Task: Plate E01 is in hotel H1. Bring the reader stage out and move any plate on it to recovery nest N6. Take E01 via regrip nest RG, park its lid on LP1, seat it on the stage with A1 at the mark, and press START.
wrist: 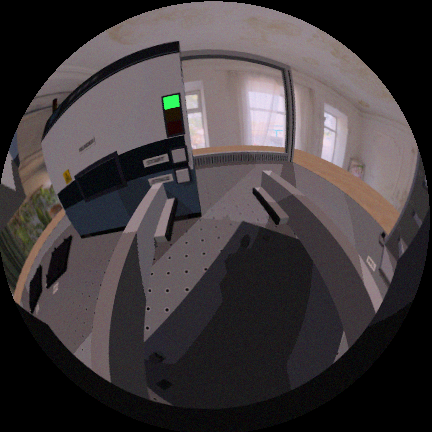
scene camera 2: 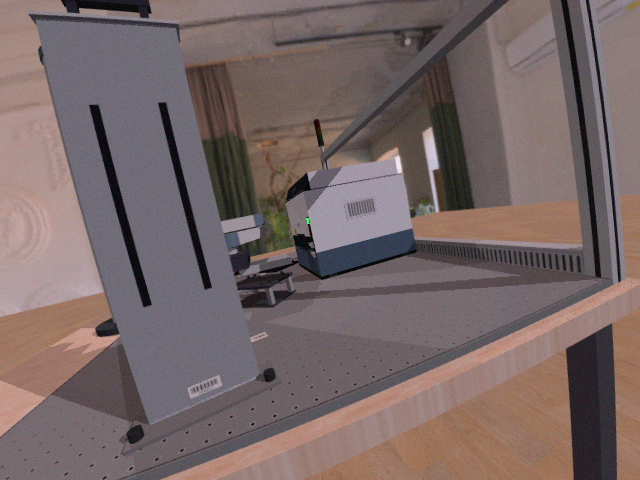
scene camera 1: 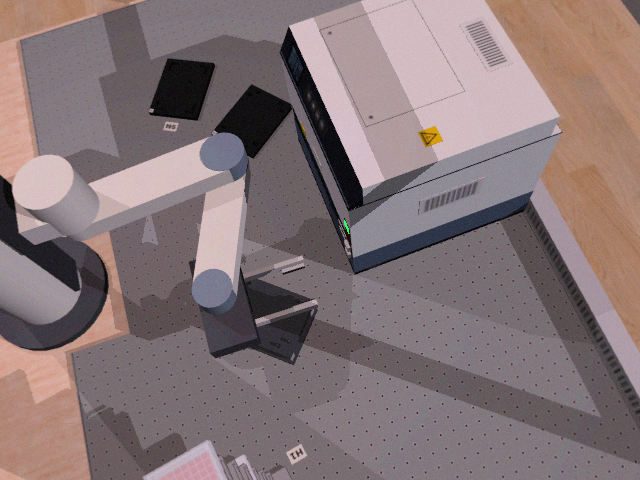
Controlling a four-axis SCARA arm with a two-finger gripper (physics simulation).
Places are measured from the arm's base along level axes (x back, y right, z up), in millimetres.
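Where they show: gripper, fingertip midpoint: [wrist: 214,184] [scene camera 2: 289,258] [scene camera 1: 310,281]; arm's base, origin of the base link: [scene camera 1: 51,293].
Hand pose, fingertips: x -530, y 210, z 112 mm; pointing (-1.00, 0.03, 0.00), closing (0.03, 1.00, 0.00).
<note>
Things, the pixels of their top centre, and the offset from my fingertips. "spot": a spot on its surface instead.
- dark regrip nest RG, middle of its top: [wrist: 281,327] [scene camera 1: 263,312] [scene camera 2: 258,277] dx +104, dy +17, dz -30 mm
- blue reader, middle of its top: [scene camera 1: 413,69] [wrist: 122,90] [scene camera 2: 334,175] dx -273, dy -200, dz +252 mm
- lit green lamp, middle of its top: [wrist: 170,95] [scene camera 1: 346,224] [scene camera 2: 307,218] dx -91, dy -36, dz +109 mm
- START button, middle of its top: [wrist: 177,148] dx -90, dy -36, dz +26 mm
- Lid nest LP1, middle of its top: [scene camera 1: 251,116] [wrist: 54,255] [scene camera 2: 278,263] dx +2, dy -460, dz -80 mm
- nest N6, middle of its top: [scene camera 1: 180,85] dx +136, dy -612, dz -82 mm
- pink-gridded plate, surface spot: [scene camera 1: 191,467] spot: dx +210, dy +296, dz +329 mm
- H1 label, surface spot: [scene camera 1: 296,453] [wrist: 370,263] spot: dx +127, dy +273, dz -100 mm
- second button, middle of its top: [wrist: 181,169] dx -90, dy -36, dz -6 mm
- frame post, surface spot: [scene camera 2: 594,155] spot: dx -474, dy +506, dz +114 mm
My gripper [scene camera 1: 303,285] [wrist: 214,184] is shut and empty; its fingers stand at their narrow setting with a gap between them. It hangs low above the dark regrip nest RG [scene camera 1: 283,336] [scene camera 2: 262,281] [wrist: 265,305], fingers towards the reader. The white and blue reader [scene camera 1: 491,98] [scene camera 2: 336,227] [wrist: 115,100] shows a lit green lamp [scene camera 1: 346,226] [scene camera 2: 308,221] [wrist: 171,102]. The START button [wrist: 178,155] is below the lamp. No stage shows outside the reader. Lid nest LP1 [scene camera 1: 255,118] [wrist: 59,262] and nest N6 [scene camera 1: 181,87] [wrist: 36,289] look bare. E01 cannot be made out.
The grey hotel tower [scene camera 2: 144,206] stands in the foreground of scene camera 2. A pink-gridded plate [scene camera 1: 191,467] tops a stack near the H1 label [scene camera 1: 296,453] [wrist: 370,262]. A second button [wrist: 183,175] is below START. A frame post [scene camera 2: 594,155] stands at the table's corner.
</note>
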